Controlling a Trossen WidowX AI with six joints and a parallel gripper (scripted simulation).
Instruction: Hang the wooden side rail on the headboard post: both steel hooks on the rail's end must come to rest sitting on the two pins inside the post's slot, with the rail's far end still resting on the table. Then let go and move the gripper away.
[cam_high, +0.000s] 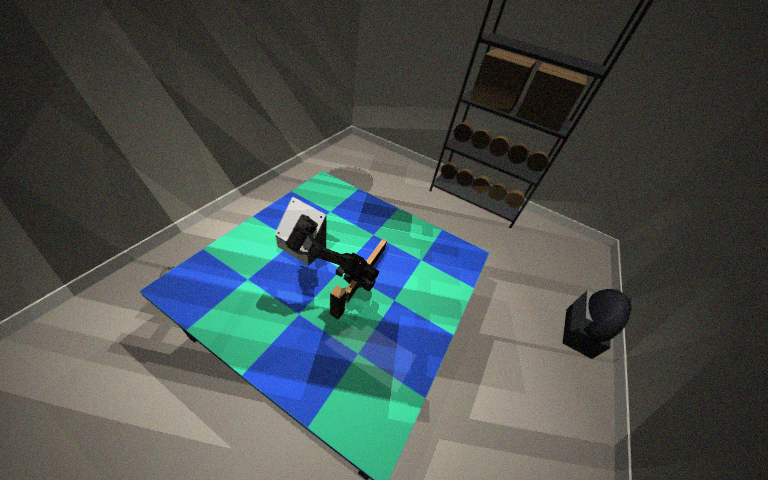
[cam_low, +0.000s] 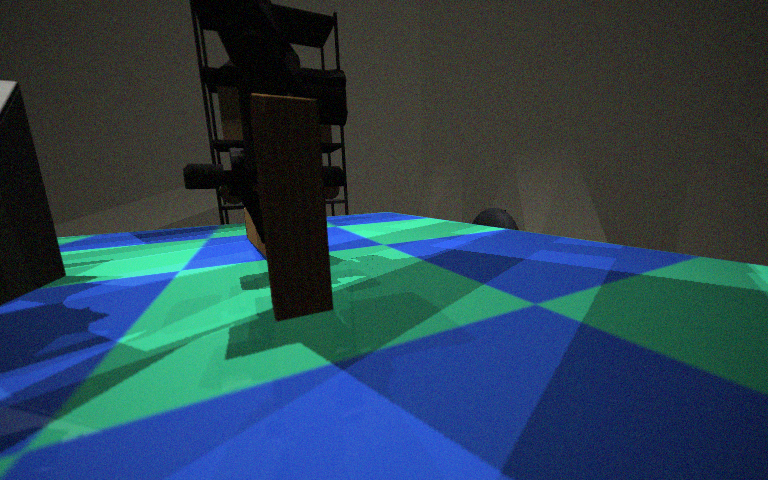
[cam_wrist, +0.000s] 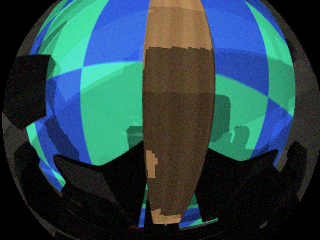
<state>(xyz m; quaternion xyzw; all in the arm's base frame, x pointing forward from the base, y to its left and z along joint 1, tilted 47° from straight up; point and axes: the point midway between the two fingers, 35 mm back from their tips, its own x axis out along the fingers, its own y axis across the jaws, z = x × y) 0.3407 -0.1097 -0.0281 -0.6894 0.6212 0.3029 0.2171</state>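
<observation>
The wooden headboard post is 140 mm to the right of my gripper tip, 40 mm above it and 20 mm ahead of it.
</observation>
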